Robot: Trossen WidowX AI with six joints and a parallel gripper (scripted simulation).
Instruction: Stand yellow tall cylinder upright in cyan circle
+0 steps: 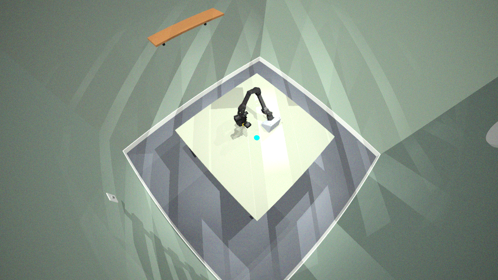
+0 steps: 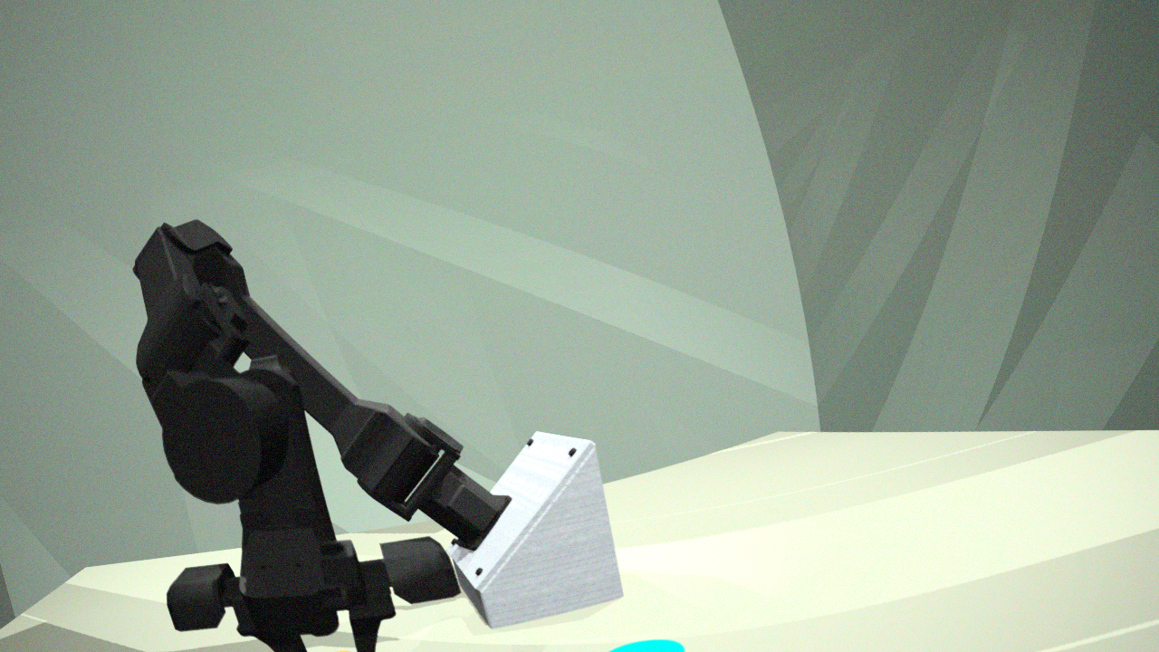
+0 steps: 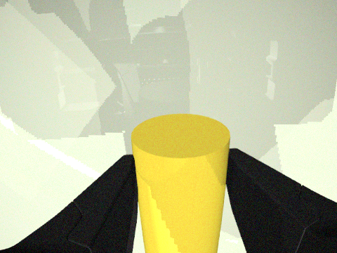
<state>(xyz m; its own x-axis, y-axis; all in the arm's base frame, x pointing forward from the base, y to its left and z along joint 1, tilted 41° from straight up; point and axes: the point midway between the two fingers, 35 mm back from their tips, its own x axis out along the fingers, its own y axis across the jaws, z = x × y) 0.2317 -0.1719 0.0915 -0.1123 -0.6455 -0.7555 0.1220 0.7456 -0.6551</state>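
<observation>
My gripper tip is 200 mm to the right of the cyan circle, 20 mm above it and 10 mm short of it. From my gripper tip the other things lie so: yellow tall cylinder 20 mm behind.
</observation>
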